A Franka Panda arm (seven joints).
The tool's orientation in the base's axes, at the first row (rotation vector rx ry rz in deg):
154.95, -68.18, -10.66
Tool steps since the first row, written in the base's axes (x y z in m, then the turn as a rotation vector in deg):
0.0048, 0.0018, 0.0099, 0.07, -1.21, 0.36
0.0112, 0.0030, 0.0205, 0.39, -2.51, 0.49
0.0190, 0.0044, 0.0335, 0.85, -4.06, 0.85
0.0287, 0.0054, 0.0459, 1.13, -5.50, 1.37
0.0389, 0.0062, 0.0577, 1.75, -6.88, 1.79
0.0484, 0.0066, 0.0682, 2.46, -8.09, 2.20
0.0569, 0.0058, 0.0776, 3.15, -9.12, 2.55
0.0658, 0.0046, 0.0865, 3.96, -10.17, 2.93
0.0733, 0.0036, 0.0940, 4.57, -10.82, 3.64
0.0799, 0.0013, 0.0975, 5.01, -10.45, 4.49
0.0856, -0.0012, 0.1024, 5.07, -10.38, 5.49
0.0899, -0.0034, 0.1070, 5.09, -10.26, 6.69
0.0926, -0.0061, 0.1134, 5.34, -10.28, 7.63
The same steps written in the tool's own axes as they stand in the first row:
0.0015, -0.0025, -0.0108, 0.93, 0.83, -0.23
0.0045, -0.0056, -0.0224, 2.10, 1.49, -0.26
0.0081, -0.0094, -0.0367, 3.54, 2.27, -0.52
0.0134, -0.0143, -0.0508, 4.77, 3.13, -0.92
0.0191, -0.0196, -0.0643, 6.19, 3.69, -1.29
0.0248, -0.0244, -0.0763, 7.55, 4.07, -1.68
0.0307, -0.0280, -0.0870, 8.76, 4.34, -2.03
0.0372, -0.0317, -0.0972, 10.06, 4.53, -2.43
0.0427, -0.0348, -0.1058, 10.92, 4.68, -3.16
0.0487, -0.0372, -0.1102, 10.91, 4.30, -4.12
0.0541, -0.0386, -0.1157, 10.86, 4.43, -5.11
0.0585, -0.0392, -0.1208, 10.73, 4.59, -6.30
0.0620, -0.0380, -0.1272, 10.87, 4.63, -7.26

